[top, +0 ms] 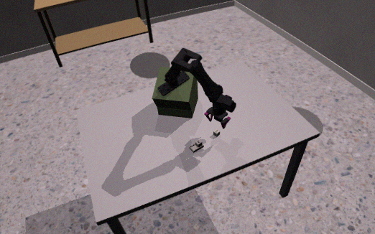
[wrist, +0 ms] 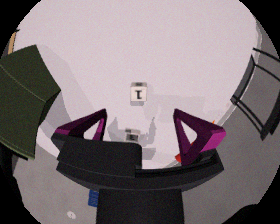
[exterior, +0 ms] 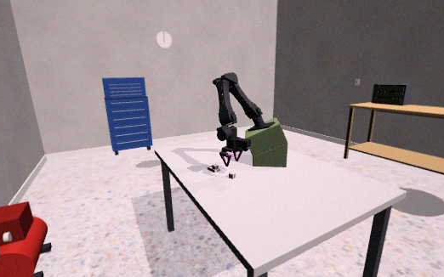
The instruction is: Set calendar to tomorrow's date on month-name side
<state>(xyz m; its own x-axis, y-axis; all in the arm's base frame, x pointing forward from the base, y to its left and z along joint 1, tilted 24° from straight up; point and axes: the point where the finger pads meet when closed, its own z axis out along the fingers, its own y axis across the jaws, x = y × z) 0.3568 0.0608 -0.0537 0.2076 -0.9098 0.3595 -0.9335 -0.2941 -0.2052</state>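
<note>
Right now the white cube is 80 mm below my hand. Round my hand: calendar tray: 10 mm ahead, 160 mm to the right, 80 mm below.
</note>
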